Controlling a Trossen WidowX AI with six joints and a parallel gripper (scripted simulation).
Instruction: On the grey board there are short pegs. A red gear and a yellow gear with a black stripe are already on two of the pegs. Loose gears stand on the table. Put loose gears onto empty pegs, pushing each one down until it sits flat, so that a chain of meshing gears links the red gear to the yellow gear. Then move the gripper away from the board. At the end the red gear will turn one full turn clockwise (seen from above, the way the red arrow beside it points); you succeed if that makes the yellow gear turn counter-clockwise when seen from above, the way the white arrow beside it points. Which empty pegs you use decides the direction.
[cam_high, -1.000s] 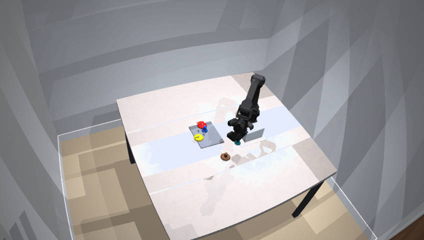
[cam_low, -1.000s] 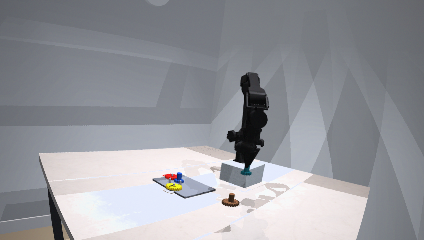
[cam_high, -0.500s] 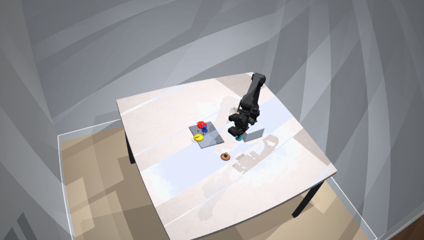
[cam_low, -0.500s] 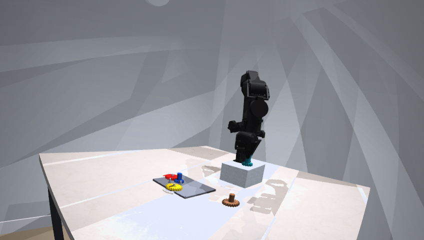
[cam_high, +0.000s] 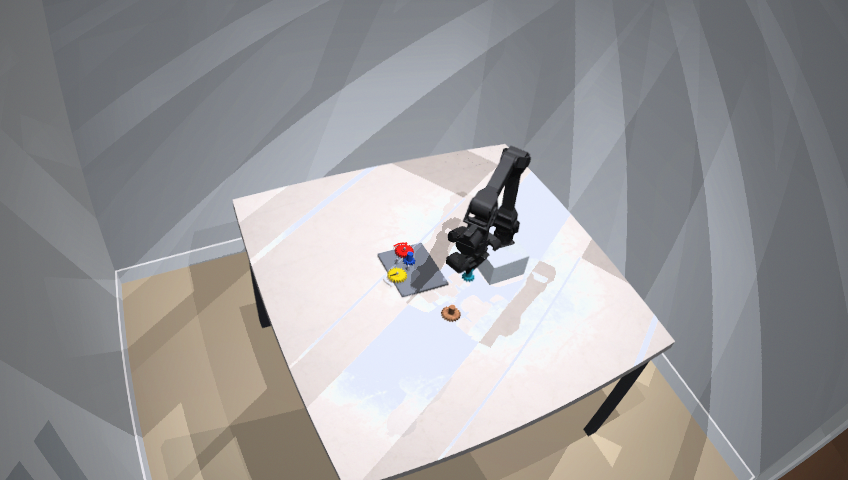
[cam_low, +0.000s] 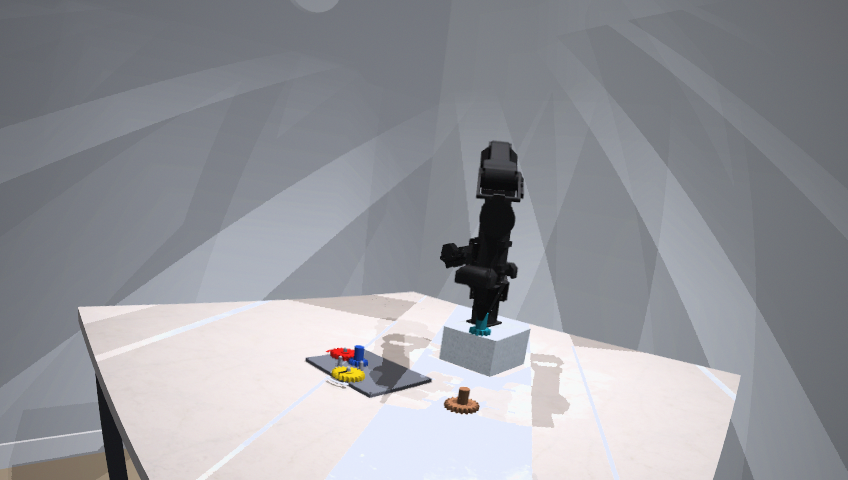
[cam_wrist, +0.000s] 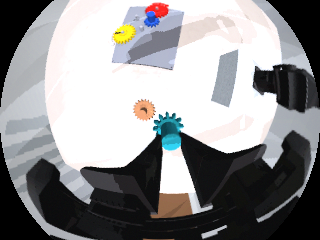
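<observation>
My gripper tip is now 23 cm to the left of the blue gear, 14 cm above it and 9 cm short of it. Also, from my gripper tip: teal gear: 1 cm below; brown gear: 15 cm below, 5 cm ahead, 2 cm to the left; grey board: 20 cm to the right, 15 cm below, 9 cm ahead.
</observation>
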